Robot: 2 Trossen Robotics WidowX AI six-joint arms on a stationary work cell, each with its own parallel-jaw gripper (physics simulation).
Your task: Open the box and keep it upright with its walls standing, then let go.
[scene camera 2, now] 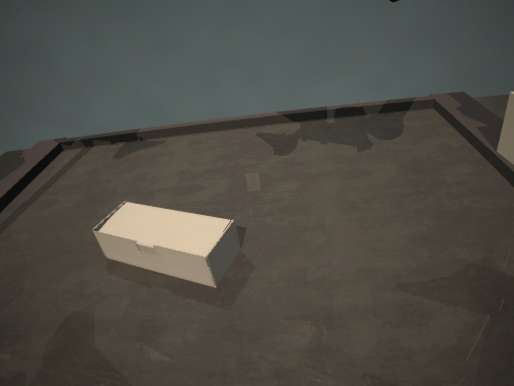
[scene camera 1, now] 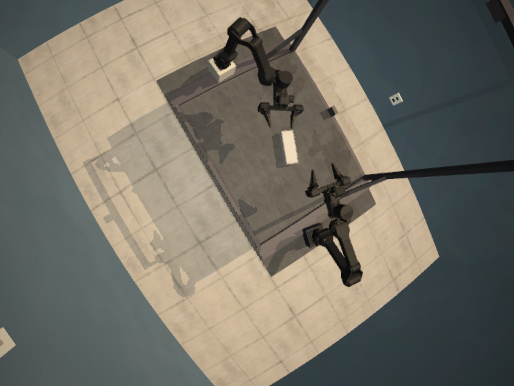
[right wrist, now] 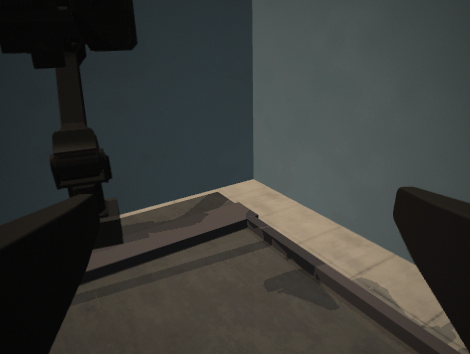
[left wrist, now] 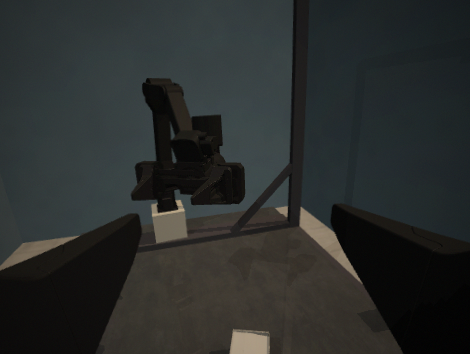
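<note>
The white oblong box (scene camera 1: 289, 147) (scene camera 2: 165, 227) (left wrist: 250, 342) stands upright on the table, its lid flat and closed. In scene camera 2 a small tab shows at the middle of its long front side. My right gripper (scene camera 1: 281, 126) (right wrist: 248, 205) is open and empty, its fingers near the upper end of the box in scene camera 1; it also shows in the left wrist view (left wrist: 164, 200). My left gripper (scene camera 1: 323, 168) (left wrist: 237, 218) is open and empty, below and to the right of the box in scene camera 1. The box does not show in the right wrist view.
The dark table (scene camera 1: 255, 175) (scene camera 2: 350, 225) has a raised rim along its edges. A pale block (scene camera 1: 222, 71) (left wrist: 170, 226) is under the right arm's base. A dark frame post (left wrist: 300, 110) stands at the table's corner. A small dark block (scene camera 1: 328, 112) sits near the right edge.
</note>
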